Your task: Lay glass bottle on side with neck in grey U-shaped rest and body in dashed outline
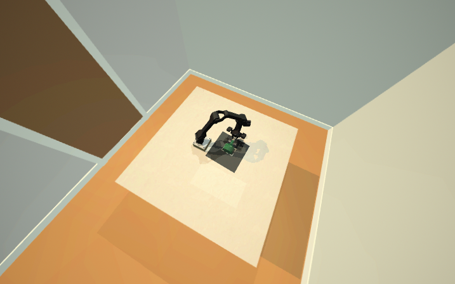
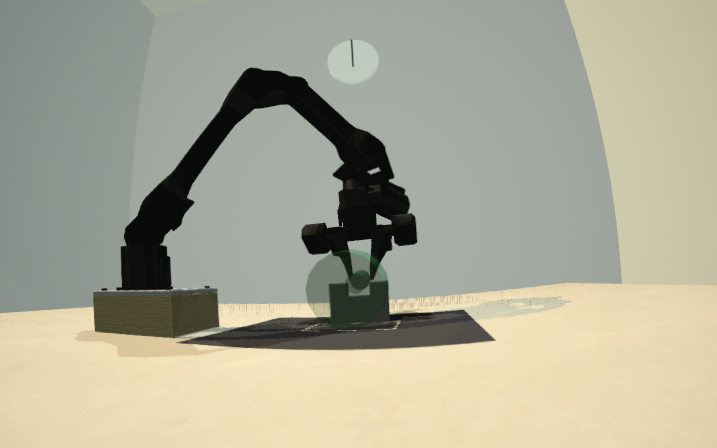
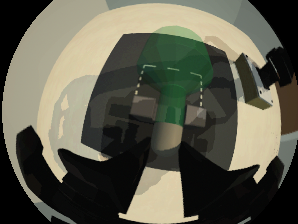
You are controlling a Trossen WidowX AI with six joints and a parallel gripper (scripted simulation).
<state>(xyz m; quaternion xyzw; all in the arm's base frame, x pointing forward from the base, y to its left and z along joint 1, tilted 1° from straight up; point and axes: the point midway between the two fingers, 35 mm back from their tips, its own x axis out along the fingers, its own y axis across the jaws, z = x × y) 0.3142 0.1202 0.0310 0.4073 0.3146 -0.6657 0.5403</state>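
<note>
Right now the green glass bottle is 10 mm behind my gripper tip and 50 mm to the right of it. The rest, counted from my gripper tip: dark mat: 30 mm behind, 100 mm to the right, 60 mm below.
</note>
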